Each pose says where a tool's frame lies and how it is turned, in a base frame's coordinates. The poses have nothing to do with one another.
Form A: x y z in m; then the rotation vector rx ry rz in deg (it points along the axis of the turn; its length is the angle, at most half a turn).
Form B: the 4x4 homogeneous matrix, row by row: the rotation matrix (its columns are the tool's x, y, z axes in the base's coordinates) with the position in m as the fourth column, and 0 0 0 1 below. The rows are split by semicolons. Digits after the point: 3 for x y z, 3 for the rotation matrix.
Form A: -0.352, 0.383, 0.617, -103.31, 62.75, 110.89
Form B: -0.183, -0.659, -0.730, -0.352; -0.287, -0.674, 0.680, 0.383; -0.940, 0.334, -0.065, 0.617; 0, 0, 0, 1
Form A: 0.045, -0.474, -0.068, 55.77, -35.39, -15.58
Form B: 0.798, -0.054, -0.601, 0.045; -0.480, 0.546, -0.687, -0.474; 0.365, 0.836, 0.410, -0.068; 0, 0, 0, 1
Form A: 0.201, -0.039, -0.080, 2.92, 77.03, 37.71
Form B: 0.074, -0.410, 0.909, 0.201; 0.467, 0.820, 0.332, -0.039; -0.881, 0.400, 0.252, -0.080; 0, 0, 0, 1
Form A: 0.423, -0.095, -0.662, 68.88, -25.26, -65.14
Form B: 0.421, 0.451, -0.787, 0.423; -0.864, -0.065, -0.500, -0.095; -0.277, 0.890, 0.362, -0.662; 0, 0, 0, 1
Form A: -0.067, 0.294, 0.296, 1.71, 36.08, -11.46
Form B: 0.790, 0.195, 0.582, -0.067; -0.177, 0.980, -0.088, 0.294; -0.588, -0.033, 0.808, 0.296; 0, 0, 0, 1
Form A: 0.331, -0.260, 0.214, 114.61, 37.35, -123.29
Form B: -0.112, 0.381, -0.918, 0.331; 0.192, -0.898, -0.396, -0.260; -0.975, -0.221, 0.027, 0.214; 0, 0, 0, 1
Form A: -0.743, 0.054, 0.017, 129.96, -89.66, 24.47
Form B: 0.344, -0.938, 0.047, -0.743; -0.832, -0.328, -0.448, 0.054; 0.435, 0.115, -0.893, 0.017; 0, 0, 0, 1
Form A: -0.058, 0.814, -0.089, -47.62, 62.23, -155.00
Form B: -0.844, -0.098, 0.527, -0.058; -0.294, -0.738, -0.607, 0.814; 0.448, -0.668, 0.594, -0.089; 0, 0, 0, 1
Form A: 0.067, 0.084, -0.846, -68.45, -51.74, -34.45
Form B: 0.529, 0.804, -0.271, 0.067; 0.060, 0.284, 0.957, 0.084; 0.847, -0.522, 0.102, -0.846; 0, 0, 0, 1
